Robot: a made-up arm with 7 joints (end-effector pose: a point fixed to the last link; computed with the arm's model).
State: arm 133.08 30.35 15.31 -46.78 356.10 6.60 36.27
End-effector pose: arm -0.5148 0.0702 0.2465 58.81 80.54 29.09
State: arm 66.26 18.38 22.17 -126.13 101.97 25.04 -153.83
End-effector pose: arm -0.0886 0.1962 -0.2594 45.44 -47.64 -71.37
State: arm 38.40 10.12 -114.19 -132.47 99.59 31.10 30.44
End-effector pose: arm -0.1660 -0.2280 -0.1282 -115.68 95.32 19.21
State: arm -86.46 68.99 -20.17 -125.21 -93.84 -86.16 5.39
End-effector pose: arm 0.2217 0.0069 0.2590 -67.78 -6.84 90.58
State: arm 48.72 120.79 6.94 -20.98 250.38 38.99 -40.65
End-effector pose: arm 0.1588 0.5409 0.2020 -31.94 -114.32 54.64
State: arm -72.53 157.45 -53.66 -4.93 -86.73 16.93 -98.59
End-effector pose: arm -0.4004 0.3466 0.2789 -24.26 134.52 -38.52
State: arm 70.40 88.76 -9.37 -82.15 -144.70 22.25 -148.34
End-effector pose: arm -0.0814 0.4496 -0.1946 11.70 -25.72 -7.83
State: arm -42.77 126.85 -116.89 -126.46 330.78 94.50 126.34
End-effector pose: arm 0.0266 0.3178 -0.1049 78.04 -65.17 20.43
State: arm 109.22 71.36 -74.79 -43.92 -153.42 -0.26 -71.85
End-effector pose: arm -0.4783 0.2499 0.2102 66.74 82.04 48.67
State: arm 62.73 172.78 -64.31 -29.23 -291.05 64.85 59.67
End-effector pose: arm 0.4338 0.2990 0.2752 168.59 -20.82 7.56
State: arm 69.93 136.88 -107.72 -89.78 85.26 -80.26 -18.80
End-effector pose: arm -0.1158 0.4094 0.2076 23.81 17.03 -42.04
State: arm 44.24 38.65 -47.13 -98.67 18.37 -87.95 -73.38
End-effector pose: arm -0.1167 0.0421 -0.4260 39.13 -121.97 -38.00
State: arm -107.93 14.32 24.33 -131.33 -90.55 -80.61 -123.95
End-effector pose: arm 0.1114 -0.0146 0.2941 -89.82 -63.88 -79.41
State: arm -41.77 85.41 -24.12 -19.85 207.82 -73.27 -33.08
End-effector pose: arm 0.2537 0.5416 0.0359 -25.87 70.04 -147.36
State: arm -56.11 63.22 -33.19 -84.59 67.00 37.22 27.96
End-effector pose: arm 0.4662 0.1444 0.0373 -22.64 -67.65 -5.02
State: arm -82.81 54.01 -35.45 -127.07 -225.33 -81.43 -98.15
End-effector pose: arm 0.2772 -0.0784 0.1672 -9.33 -159.40 15.81
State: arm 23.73 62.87 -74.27 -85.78 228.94 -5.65 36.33
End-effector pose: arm -0.1178 0.2086 -0.4227 -13.47 -26.02 -166.67
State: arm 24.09 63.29 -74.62 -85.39 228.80 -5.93 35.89
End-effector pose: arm -0.1229 0.2127 -0.4206 -14.87 -24.87 -167.40
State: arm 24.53 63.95 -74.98 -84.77 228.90 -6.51 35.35
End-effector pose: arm -0.1288 0.2195 -0.4174 -16.94 -22.82 -168.13
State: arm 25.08 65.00 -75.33 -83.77 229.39 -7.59 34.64
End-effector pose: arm -0.1358 0.2309 -0.4126 -20.06 -19.31 -168.80
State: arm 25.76 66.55 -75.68 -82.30 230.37 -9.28 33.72
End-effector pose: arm -0.1439 0.2478 -0.4051 -24.48 -13.98 -169.22
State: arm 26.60 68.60 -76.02 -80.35 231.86 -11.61 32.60
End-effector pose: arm -0.1530 0.2704 -0.3941 -30.25 -6.84 -169.03
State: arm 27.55 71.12 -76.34 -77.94 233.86 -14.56 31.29
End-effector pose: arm -0.1621 0.2981 -0.3788 -37.17 1.93 -167.84
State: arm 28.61 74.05 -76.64 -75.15 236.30 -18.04 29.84
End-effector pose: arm -0.1707 0.3296 -0.3586 -44.88 11.91 -165.25
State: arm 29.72 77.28 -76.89 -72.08 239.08 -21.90 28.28
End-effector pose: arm -0.1772 0.3634 -0.3335 -52.80 22.49 -161.10
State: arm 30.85 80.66 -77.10 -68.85 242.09 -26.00 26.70
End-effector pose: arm -0.1812 0.3972 -0.3040 -60.39 33.01 -155.35
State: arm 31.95 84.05 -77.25 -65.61 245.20 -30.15 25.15
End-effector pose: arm -0.1820 0.4293 -0.2715 -67.09 42.81 -148.38
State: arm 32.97 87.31 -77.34 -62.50 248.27 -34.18 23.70
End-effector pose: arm -0.1797 0.4580 -0.2379 -72.51 51.42 -140.74
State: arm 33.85 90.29 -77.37 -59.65 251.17 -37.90 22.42
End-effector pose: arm -0.1747 0.4821 -0.2055 -76.47 58.52 -133.12
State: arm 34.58 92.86 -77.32 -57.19 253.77 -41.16 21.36
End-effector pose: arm -0.1681 0.5012 -0.1764 -79.04 64.00 -126.17
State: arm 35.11 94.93 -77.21 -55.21 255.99 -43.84 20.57
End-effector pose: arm -0.1610 0.5153 -0.1525 -80.39 67.93 -120.38
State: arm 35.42 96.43 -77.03 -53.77 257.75 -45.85 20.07
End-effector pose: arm -0.1544 0.5249 -0.1352 -80.79 70.46 -116.07
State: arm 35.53 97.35 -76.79 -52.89 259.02 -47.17 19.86
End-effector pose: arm -0.1493 0.5306 -0.1248 -80.52 71.80 -113.33
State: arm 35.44 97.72 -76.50 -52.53 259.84 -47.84 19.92
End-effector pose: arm -0.1458 0.5331 -0.1211 -79.75 72.15 -112.04
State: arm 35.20 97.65 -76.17 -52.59 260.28 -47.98 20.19
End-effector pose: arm -0.1437 0.5332 -0.1229 -78.68 71.76 -111.91
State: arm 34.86 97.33 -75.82 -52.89 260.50 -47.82 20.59
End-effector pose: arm -0.1423 0.5318 -0.1278 -77.41 70.96 -112.43
